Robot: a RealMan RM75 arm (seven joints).
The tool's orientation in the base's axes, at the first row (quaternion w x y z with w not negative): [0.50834, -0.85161, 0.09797, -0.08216]
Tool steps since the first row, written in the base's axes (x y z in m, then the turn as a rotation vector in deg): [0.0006, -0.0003, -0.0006, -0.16, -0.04, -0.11]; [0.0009, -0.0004, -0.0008, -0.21, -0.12, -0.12]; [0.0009, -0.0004, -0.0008, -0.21, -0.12, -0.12]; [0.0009, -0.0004, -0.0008, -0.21, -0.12, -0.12]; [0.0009, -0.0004, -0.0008, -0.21, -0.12, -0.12]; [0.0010, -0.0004, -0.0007, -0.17, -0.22, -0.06]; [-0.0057, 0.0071, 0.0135, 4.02, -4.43, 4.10]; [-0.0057, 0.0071, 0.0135, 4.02, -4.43, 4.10]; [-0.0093, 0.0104, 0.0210, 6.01, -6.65, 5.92]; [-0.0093, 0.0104, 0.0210, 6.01, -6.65, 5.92]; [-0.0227, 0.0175, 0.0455, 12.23, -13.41, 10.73]
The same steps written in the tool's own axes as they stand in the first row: [0.0006, 0.0006, 0.0002, -0.15, 0.13, -0.02]; [0.0009, 0.0008, 0.0003, -0.18, 0.18, -0.10]; [0.0009, 0.0008, 0.0003, -0.18, 0.18, -0.10]; [0.0009, 0.0008, 0.0003, -0.18, 0.18, -0.10]; [0.0009, 0.0008, 0.0003, -0.18, 0.18, -0.10]; [0.0010, 0.0007, 0.0002, -0.11, 0.17, -0.20]; [-0.0067, -0.0147, -0.0017, 5.16, -1.90, -4.73]; [-0.0067, -0.0147, -0.0017, 5.16, -1.90, -4.73]; [-0.0108, -0.0226, -0.0033, 7.72, -2.64, -6.99]; [-0.0108, -0.0226, -0.0033, 7.72, -2.64, -6.99]; [-0.0245, -0.0464, -0.0119, 15.62, -4.26, -13.50]
